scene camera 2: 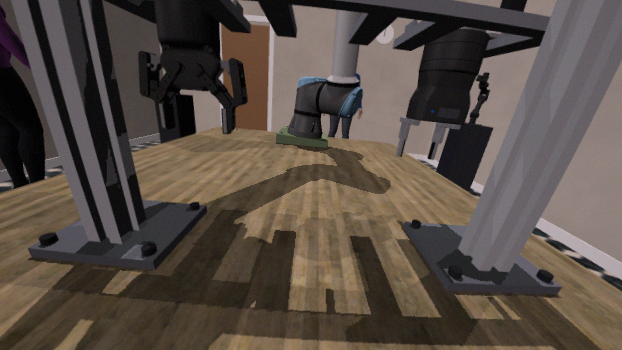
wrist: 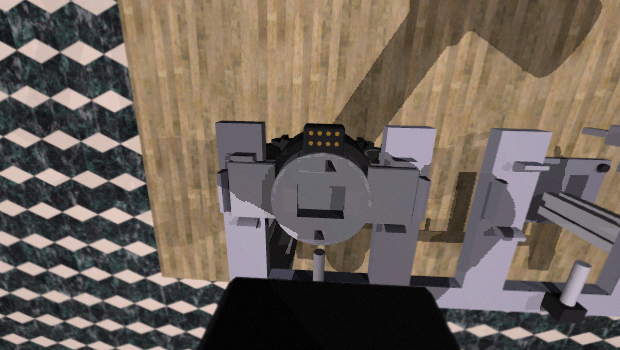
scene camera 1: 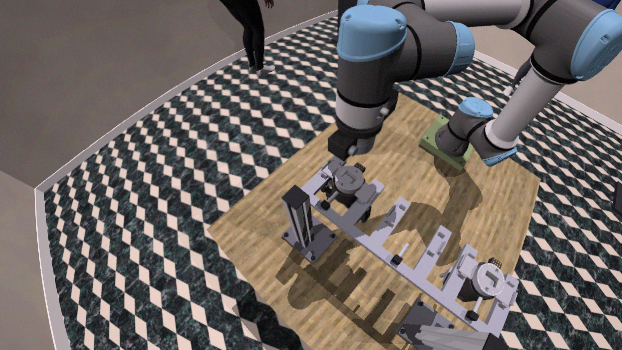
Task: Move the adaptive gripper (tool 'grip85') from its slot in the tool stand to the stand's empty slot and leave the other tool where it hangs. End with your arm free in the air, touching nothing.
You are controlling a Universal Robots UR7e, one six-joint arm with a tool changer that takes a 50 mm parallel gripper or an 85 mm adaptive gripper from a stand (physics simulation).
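Seen in the pictures: arm's base, origin of the base link: (scene camera 2: 304, 134) (scene camera 1: 450, 142).
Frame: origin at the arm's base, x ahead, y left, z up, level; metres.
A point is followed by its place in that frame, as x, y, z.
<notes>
The adaptive gripper (scene camera 1: 349, 180) (scene camera 2: 197, 122) (wrist: 357, 190) hangs in the tool stand's end slot, at the left in both scene views. Its round coupling plate faces up between two slot arms; its fingers are open and empty. My arm's bare tool flange (scene camera 1: 364, 144) {0.618, -0.040, 0.413} is above it, apart from it, with no tool attached. The stand's empty middle slot has bare arms (scene camera 1: 392, 220) {0.600, 0.061, 0.249} (wrist: 520, 145) {0.550, 0.049, 0.249}. The other tool, the parallel gripper (scene camera 1: 489, 280) (scene camera 2: 416, 142), hangs in the opposite end slot. The stand's rail (scene camera 1: 350, 232) {0.684, 0.020, 0.250} (wrist: 480, 300) {0.670, 0.070, 0.249} joins the slots.
Two stand posts (scene camera 1: 299, 220) {0.739, -0.079, 0.219} (scene camera 2: 530, 150) {0.674, 0.337, 0.127} rise from dark base plates (scene camera 1: 310, 242) {0.718, -0.084, -0.020} (scene camera 2: 505, 280) {0.691, 0.362, -0.021} on the wooden table (scene camera 1: 280, 200) {0.700, -0.274, -0.032} (scene camera 2: 330, 155) {0.185, 0.130, -0.032}. Rods with black blocks (scene camera 1: 396, 259) {0.661, 0.120, 0.265} (wrist: 564, 306) {0.653, 0.116, 0.263} stick out from the rail. The green arm base (scene camera 1: 452, 159) {0.073, 0.054, -0.006} (scene camera 2: 300, 139) {0.084, -0.001, -0.009} is behind the stand.
</notes>
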